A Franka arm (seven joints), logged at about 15 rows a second.
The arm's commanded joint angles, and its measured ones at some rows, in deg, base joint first. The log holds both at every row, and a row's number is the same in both.
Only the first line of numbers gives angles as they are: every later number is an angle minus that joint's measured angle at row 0.
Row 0, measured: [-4.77 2.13 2.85 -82.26 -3.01 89.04 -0.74]
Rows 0 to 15, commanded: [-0.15 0.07 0.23 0.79 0.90 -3.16 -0.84]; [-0.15 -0.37 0.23 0.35 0.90 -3.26 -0.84]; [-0.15 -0.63 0.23 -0.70 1.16 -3.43 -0.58]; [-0.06 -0.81 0.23 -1.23 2.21 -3.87 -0.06]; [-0.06 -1.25 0.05 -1.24 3.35 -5.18 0.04]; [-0.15 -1.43 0.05 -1.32 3.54 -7.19 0.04]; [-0.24 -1.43 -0.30 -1.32 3.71 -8.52 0.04]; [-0.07 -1.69 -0.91 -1.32 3.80 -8.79 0.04]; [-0.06 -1.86 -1.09 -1.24 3.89 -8.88 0.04]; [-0.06 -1.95 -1.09 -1.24 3.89 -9.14 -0.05]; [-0.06 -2.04 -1.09 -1.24 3.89 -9.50 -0.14]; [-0.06 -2.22 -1.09 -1.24 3.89 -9.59 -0.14]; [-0.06 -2.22 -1.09 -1.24 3.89 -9.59 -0.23]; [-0.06 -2.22 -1.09 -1.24 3.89 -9.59 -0.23]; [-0.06 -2.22 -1.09 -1.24 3.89 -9.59 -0.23]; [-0.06 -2.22 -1.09 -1.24 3.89 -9.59 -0.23]
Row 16, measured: [0.08 -0.86 -0.96 -0.07 2.82 -9.43 0.02]
